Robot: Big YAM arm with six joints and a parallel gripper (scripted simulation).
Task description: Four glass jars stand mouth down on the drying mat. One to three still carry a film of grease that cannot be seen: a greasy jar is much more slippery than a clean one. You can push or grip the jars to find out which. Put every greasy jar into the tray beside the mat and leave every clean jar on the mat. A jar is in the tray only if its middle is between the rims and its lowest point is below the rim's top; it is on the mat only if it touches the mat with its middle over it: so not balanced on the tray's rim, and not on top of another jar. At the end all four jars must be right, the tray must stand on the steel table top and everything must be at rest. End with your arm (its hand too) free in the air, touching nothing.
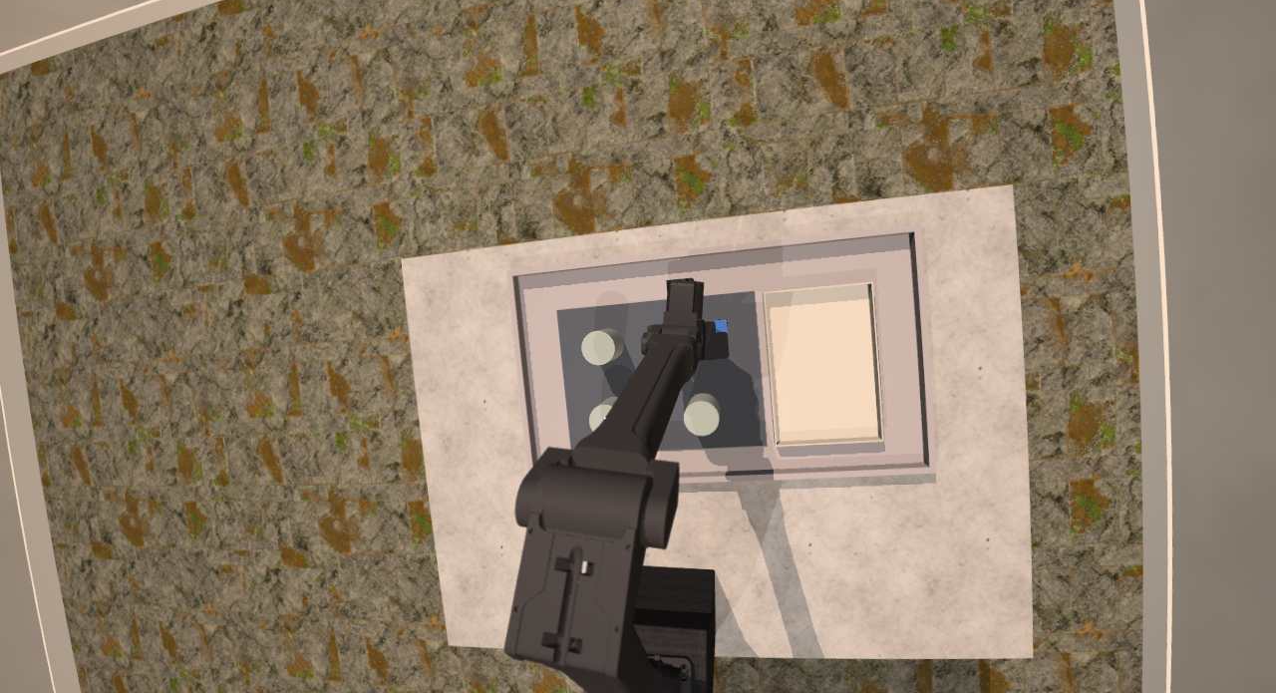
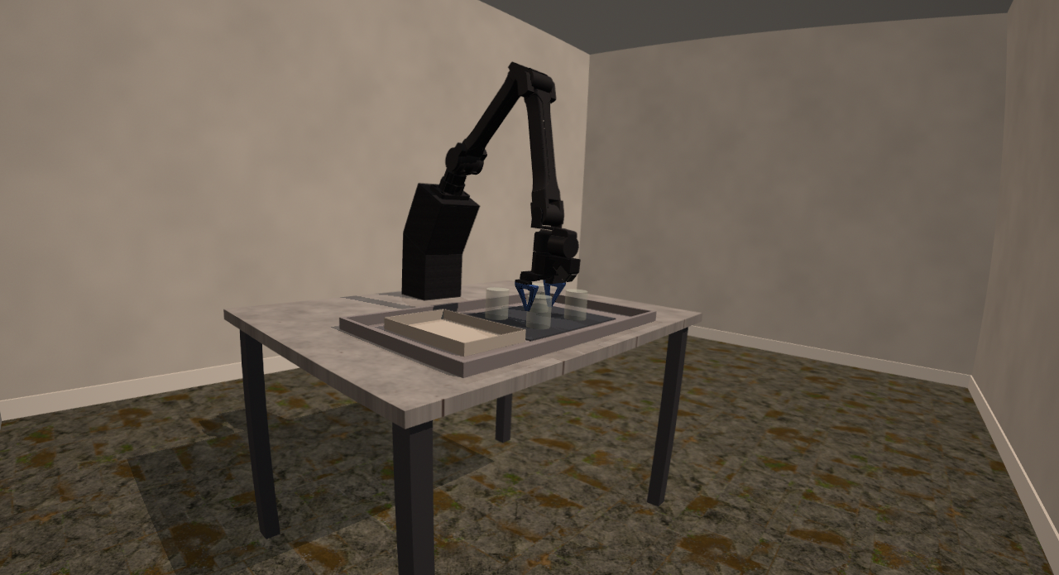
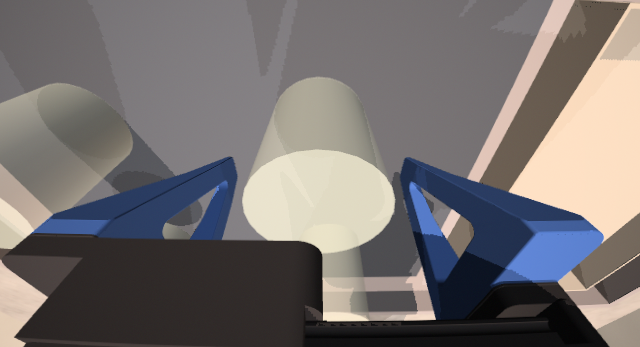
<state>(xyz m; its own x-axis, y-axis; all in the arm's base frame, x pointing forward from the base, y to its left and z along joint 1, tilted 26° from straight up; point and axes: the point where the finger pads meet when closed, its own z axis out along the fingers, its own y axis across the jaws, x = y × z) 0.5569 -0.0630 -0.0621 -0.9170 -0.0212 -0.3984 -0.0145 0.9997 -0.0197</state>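
Right now my hand is 25 cm to the left of the cream tray, 7 cm past it and 5 cm above it. Round my hand: dark grey mat 7 cm to the left, 7 cm behind, 6 cm below.
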